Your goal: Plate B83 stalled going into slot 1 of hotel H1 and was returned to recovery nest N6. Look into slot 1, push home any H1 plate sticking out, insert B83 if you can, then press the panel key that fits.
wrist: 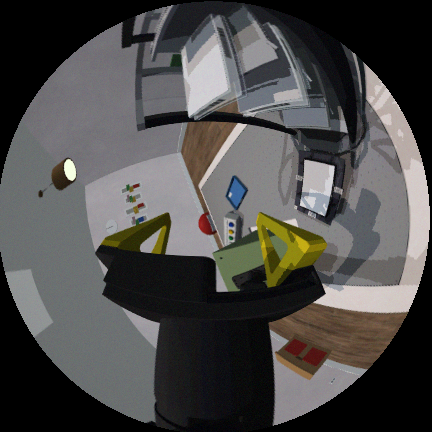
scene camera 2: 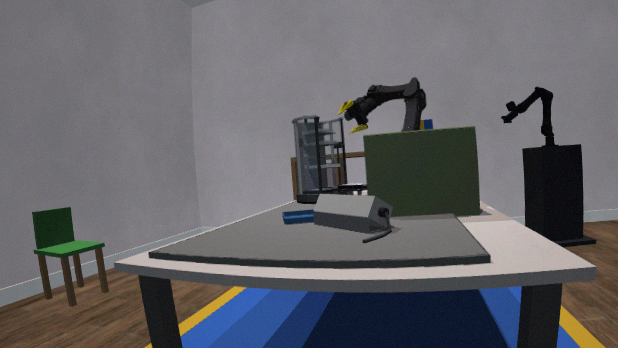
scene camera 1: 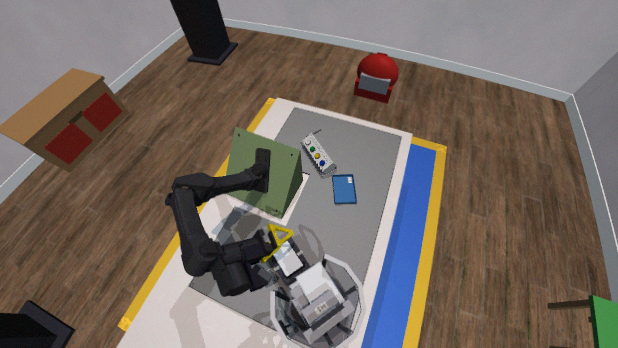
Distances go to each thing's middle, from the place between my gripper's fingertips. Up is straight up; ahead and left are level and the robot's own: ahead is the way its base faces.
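Labels:
Clear-walled plate rack (scene camera 1: 293,313): 130 mm below my hand, 140 mm ahead of it, 140 mm to the right of it.

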